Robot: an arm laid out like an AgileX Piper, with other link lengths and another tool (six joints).
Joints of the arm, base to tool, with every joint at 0 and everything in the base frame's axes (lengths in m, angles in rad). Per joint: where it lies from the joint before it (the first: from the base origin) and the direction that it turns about. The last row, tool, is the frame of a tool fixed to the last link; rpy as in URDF.
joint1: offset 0 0 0.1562 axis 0 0 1
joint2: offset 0 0 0 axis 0 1 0
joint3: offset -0.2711 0 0.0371 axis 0 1 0
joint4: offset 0.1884 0 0.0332 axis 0.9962 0 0.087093
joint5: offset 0 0 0 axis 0 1 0
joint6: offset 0.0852 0 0.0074 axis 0.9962 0 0.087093
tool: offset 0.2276 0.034 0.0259 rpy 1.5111 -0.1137 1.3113
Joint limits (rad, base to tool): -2.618..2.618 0..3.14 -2.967..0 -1.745..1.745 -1.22..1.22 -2.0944..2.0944
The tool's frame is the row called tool.
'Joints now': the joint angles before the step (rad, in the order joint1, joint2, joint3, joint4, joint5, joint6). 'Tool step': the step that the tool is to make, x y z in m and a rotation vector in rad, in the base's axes. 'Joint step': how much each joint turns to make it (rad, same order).
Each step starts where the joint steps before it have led.
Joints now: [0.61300, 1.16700, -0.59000, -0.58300, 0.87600, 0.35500]
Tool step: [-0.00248, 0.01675, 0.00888, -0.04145, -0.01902, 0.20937]
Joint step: [0.07294, -0.05399, 0.00001, 0.00001, -0.00304, -0.15705]
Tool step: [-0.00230, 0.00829, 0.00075, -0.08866, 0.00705, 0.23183]
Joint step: [0.01703, -0.01004, 0.00000, 0.00901, -0.03196, -0.23900]
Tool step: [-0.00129, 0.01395, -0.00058, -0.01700, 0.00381, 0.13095]
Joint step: [-0.00003, 0.00004, 0.00000, 0.03499, -0.04904, -0.14400]
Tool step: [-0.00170, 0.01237, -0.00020, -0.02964, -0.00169, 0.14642]
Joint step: [0.00006, 0.00000, -0.00002, 0.03798, -0.04596, -0.16694]
